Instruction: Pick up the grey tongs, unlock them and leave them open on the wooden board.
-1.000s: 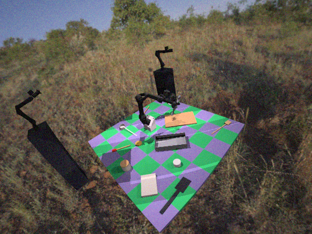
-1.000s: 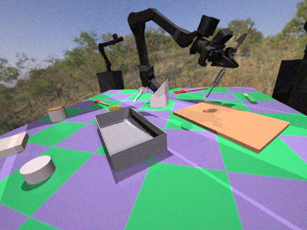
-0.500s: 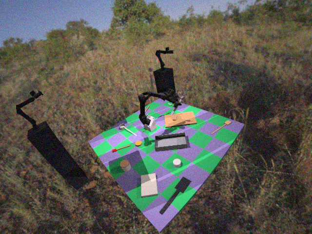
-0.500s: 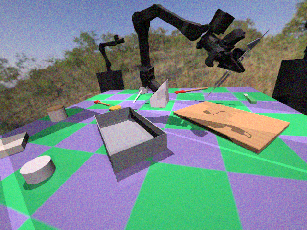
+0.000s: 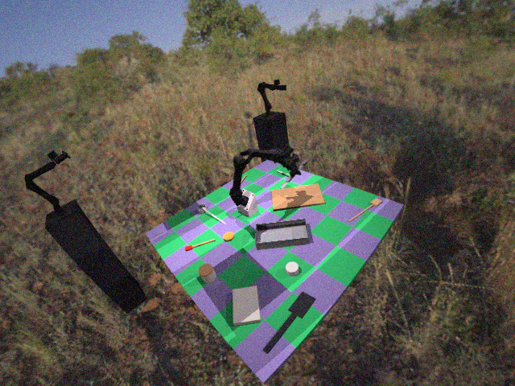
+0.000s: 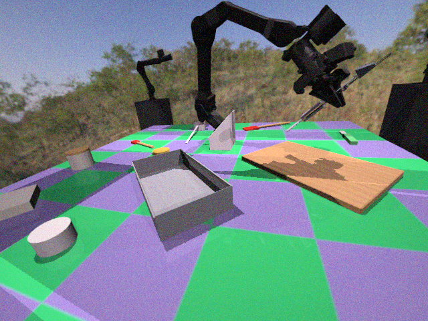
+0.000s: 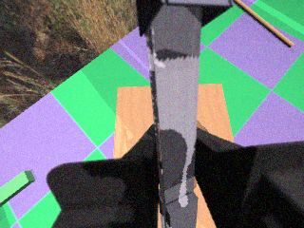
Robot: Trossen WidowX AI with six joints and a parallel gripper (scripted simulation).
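The wooden board lies 10 mm behind my gripper tip, 50 mm to the right of it and 170 mm below it. Round my gripper tip: cork-lidded jar 40 mm ahead, 880 mm to the right, 140 mm below; then white cylinder 360 mm ahead, 570 mm to the right, 160 mm below; then roasting tin 160 mm ahead, 410 mm to the right, 150 mm below.
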